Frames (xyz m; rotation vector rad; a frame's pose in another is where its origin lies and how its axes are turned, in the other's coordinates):
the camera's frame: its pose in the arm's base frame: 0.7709 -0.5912 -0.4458 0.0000 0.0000 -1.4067
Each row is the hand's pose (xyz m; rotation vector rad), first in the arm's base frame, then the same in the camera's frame.
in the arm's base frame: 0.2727 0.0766 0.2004 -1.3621 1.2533 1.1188
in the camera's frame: -0.7402 -0.3824 0.6462 -2.2801 0.0923 1.9705
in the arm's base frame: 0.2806 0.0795 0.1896 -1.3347 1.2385 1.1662
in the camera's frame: -0.7418 -0.3741 0.6354 -2.2596 0.1010 2.0308
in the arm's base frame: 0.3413 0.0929 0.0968 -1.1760 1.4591 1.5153
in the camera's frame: -0.7451 -0.3121 0.5426 2.0998 -0.4018 -1.9996
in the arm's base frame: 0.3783 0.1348 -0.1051 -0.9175 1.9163 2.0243
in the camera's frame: -0.7804 -0.2687 0.3407 1.6904 -0.7567 -1.5176
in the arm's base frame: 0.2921 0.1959 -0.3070 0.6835 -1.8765 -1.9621
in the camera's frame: -0.8547 -0.3438 0.1388 1.4295 -0.8150 -0.9754
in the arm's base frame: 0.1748 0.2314 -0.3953 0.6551 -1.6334 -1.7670
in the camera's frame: -0.9089 -0.4537 0.0505 1.3295 -0.7023 -0.6888
